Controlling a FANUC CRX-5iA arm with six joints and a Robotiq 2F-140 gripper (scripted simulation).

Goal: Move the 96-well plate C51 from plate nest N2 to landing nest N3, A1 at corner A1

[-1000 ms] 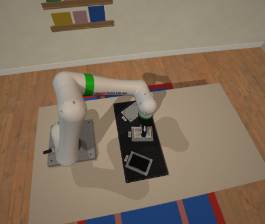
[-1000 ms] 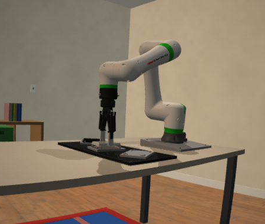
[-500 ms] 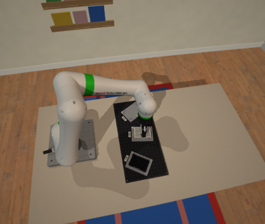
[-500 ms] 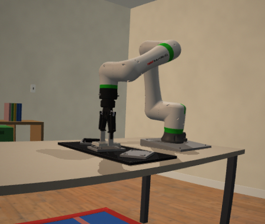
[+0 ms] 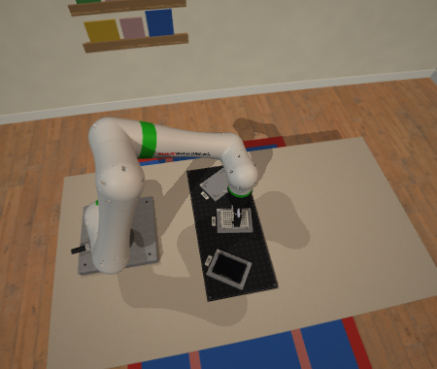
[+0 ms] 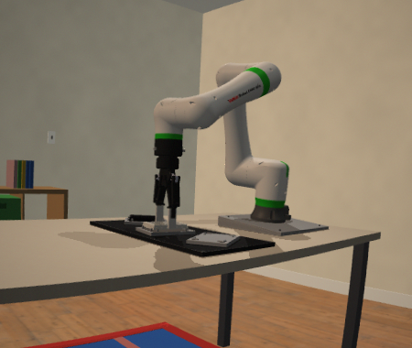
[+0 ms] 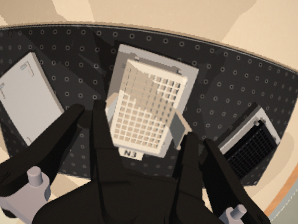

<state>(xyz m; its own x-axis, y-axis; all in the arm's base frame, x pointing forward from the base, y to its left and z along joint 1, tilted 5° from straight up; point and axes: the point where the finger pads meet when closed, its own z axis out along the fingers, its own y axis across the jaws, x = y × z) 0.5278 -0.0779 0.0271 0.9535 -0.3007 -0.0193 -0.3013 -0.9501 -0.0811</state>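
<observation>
The landing nest N3 is 40 mm below my hand. Round my hand: N2 label (170 mm to the left, 90 mm behind, 50 mm below); grey plate nest N2 (210 mm to the left, 40 mm below); white 96-well plate C51 (20 mm below).
</observation>
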